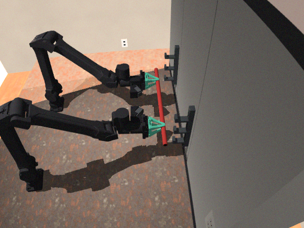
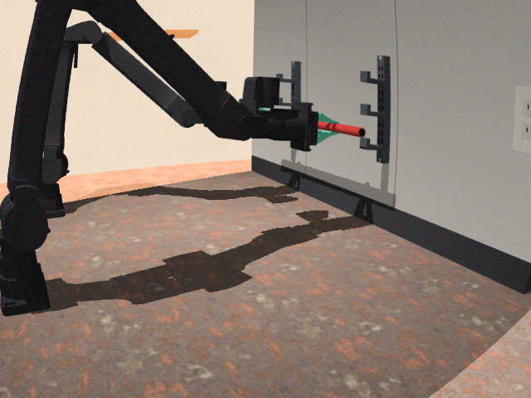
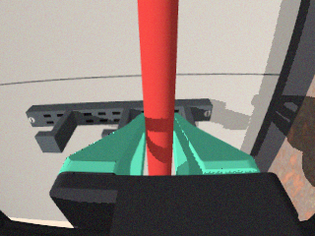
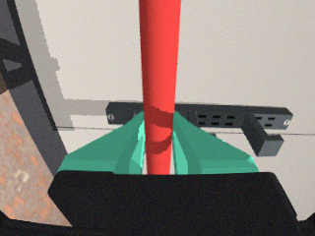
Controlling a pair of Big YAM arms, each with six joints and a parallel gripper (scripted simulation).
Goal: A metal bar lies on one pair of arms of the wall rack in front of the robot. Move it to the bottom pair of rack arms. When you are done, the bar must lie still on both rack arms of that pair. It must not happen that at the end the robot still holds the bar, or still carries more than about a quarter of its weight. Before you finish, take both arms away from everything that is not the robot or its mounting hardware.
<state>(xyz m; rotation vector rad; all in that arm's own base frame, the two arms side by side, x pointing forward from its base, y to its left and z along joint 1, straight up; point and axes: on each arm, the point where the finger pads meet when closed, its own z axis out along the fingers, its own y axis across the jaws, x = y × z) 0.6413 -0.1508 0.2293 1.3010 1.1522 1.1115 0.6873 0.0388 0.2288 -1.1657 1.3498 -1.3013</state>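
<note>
Right now the red metal bar is 150 mm to the right of my left hand and 10 mm ahead of it. Round my left hand: grey wall 270 mm ahead, 220 mm above, 190 mm to the right; then dark baseboard 200 mm below, 190 mm to the right, 120 mm ahead.
My right gripper is now 1 cm past the red metal bar and 15 cm to the right of it. From my right hand the other things lie so: grey wall 26 cm ahead, 11 cm to the left, 22 cm above; dark baseboard 11 cm ahead, 11 cm to the left, 20 cm below.
</note>
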